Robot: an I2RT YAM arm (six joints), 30 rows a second.
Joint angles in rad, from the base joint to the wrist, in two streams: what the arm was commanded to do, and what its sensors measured. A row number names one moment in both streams.
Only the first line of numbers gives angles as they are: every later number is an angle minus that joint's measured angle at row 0.
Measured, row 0:
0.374, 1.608, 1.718, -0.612, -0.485, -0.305
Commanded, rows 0 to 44:
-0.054, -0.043, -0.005, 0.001, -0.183, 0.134
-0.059, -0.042, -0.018, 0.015, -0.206, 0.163
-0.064, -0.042, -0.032, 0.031, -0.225, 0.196
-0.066, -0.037, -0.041, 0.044, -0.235, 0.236
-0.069, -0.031, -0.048, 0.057, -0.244, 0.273
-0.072, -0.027, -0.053, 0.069, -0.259, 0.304
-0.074, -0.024, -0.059, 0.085, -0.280, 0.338
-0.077, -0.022, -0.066, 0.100, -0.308, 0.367
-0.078, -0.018, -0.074, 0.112, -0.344, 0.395
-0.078, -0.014, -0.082, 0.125, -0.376, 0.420
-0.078, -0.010, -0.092, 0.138, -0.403, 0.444
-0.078, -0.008, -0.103, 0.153, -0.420, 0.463
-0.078, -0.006, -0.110, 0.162, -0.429, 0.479
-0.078, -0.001, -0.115, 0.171, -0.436, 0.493
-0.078, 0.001, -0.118, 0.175, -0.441, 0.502
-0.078, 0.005, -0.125, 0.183, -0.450, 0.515
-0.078, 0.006, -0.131, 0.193, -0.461, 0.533
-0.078, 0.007, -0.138, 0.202, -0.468, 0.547
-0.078, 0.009, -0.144, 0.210, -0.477, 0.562
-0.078, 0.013, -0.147, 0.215, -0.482, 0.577
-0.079, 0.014, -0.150, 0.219, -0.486, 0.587
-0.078, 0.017, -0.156, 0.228, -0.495, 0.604
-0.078, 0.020, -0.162, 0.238, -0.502, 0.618
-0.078, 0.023, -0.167, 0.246, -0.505, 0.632
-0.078, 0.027, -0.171, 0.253, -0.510, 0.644
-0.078, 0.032, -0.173, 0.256, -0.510, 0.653
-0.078, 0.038, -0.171, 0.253, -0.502, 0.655
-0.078, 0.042, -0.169, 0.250, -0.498, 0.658
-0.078, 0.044, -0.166, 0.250, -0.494, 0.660
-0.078, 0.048, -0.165, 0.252, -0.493, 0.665
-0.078, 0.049, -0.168, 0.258, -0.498, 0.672
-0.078, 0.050, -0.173, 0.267, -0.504, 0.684
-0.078, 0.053, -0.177, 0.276, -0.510, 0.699
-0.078, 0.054, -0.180, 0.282, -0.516, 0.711
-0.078, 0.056, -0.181, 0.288, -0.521, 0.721
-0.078, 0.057, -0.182, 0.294, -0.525, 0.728
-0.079, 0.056, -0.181, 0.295, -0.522, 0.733
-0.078, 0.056, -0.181, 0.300, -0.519, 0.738
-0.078, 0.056, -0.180, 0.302, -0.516, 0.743
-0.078, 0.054, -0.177, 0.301, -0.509, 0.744
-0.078, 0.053, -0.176, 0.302, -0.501, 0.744
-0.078, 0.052, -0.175, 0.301, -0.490, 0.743
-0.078, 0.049, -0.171, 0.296, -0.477, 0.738
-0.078, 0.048, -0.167, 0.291, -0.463, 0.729
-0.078, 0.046, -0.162, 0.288, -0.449, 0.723
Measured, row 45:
-0.085, 0.049, -0.177, 0.266, -0.481, 0.724
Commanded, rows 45 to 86:
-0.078, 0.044, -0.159, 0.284, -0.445, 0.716
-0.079, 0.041, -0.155, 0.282, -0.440, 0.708
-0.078, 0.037, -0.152, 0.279, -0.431, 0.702
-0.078, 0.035, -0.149, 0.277, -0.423, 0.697
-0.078, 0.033, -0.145, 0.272, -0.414, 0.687
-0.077, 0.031, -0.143, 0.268, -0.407, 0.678
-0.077, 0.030, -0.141, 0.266, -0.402, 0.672
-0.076, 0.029, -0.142, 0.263, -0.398, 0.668
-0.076, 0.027, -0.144, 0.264, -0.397, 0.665
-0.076, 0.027, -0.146, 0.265, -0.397, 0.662
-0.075, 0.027, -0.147, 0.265, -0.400, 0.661
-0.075, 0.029, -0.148, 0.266, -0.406, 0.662
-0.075, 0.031, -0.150, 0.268, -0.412, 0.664
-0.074, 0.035, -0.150, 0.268, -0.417, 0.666
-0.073, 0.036, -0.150, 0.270, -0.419, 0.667
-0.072, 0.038, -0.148, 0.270, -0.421, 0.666
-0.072, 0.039, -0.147, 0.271, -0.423, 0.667
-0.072, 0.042, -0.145, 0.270, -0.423, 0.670
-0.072, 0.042, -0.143, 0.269, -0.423, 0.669
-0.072, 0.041, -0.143, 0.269, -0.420, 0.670
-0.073, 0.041, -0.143, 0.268, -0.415, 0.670
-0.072, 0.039, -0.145, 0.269, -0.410, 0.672
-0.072, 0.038, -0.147, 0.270, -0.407, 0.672
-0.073, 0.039, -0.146, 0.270, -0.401, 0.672
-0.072, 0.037, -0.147, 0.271, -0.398, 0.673
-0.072, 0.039, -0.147, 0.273, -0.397, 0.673
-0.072, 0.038, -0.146, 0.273, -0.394, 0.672
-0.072, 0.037, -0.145, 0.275, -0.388, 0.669
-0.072, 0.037, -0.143, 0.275, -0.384, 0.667
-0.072, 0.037, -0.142, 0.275, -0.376, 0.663
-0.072, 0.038, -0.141, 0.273, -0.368, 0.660
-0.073, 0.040, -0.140, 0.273, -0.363, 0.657
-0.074, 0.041, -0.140, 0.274, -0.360, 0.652
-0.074, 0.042, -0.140, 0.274, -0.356, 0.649
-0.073, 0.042, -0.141, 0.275, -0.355, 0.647
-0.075, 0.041, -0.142, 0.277, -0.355, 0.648
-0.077, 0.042, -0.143, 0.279, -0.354, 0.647
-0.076, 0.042, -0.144, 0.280, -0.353, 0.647
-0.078, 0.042, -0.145, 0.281, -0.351, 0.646
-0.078, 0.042, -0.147, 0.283, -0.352, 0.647
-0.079, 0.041, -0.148, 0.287, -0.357, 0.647
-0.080, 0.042, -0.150, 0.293, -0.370, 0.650
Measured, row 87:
-0.079, 0.065, -0.171, 0.231, -0.320, 0.651
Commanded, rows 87 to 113:
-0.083, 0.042, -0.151, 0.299, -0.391, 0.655
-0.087, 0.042, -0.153, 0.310, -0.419, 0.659
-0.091, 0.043, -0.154, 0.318, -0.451, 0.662
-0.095, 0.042, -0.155, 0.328, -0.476, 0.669
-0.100, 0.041, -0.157, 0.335, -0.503, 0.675
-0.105, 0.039, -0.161, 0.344, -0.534, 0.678
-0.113, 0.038, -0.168, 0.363, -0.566, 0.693
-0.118, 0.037, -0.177, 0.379, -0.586, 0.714
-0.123, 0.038, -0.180, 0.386, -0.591, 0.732
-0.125, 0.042, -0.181, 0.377, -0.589, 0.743
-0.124, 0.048, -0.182, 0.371, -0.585, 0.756
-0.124, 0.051, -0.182, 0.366, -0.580, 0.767
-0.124, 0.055, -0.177, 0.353, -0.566, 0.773
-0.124, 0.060, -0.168, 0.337, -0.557, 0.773
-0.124, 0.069, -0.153, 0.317, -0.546, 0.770
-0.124, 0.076, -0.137, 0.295, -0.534, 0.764
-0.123, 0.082, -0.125, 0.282, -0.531, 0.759
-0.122, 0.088, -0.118, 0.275, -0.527, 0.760
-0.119, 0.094, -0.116, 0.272, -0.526, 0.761
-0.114, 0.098, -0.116, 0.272, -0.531, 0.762
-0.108, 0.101, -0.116, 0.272, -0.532, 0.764
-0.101, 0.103, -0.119, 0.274, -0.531, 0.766
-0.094, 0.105, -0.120, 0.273, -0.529, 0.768
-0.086, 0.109, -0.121, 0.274, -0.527, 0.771
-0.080, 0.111, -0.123, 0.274, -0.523, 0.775
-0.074, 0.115, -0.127, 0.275, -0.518, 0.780
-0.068, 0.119, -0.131, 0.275, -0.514, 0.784
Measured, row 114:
-0.098, 0.097, -0.146, 0.289, -0.515, 0.762
